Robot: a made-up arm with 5 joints. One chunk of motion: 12 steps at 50 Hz.
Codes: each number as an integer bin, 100 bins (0 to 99) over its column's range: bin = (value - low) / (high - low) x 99, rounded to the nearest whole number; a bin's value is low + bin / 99 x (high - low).
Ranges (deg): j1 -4..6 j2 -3..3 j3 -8..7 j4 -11..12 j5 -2..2
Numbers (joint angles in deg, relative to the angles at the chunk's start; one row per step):
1: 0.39 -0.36 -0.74 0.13 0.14
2: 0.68 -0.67 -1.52 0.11 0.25
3: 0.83 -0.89 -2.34 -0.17 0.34
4: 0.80 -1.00 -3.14 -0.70 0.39
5: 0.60 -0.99 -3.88 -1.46 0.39
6: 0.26 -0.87 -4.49 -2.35 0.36
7: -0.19 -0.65 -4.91 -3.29 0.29
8: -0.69 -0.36 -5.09 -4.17 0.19
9: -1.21 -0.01 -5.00 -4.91 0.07
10: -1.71 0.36 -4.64 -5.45 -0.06
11: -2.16 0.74 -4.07 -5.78 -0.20
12: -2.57 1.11 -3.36 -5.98 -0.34
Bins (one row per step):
1: 43 44 48 48 53
2: 46 38 43 48 56
3: 48 35 37 47 58
4: 48 33 32 44 59
5: 46 33 27 41 59
6: 42 35 23 37 58
7: 38 39 20 33 57
8: 33 44 19 29 54
9: 28 49 20 26 51
10: 23 55 22 24 48
11: 18 62 26 22 45
12: 14 68 31 22 41

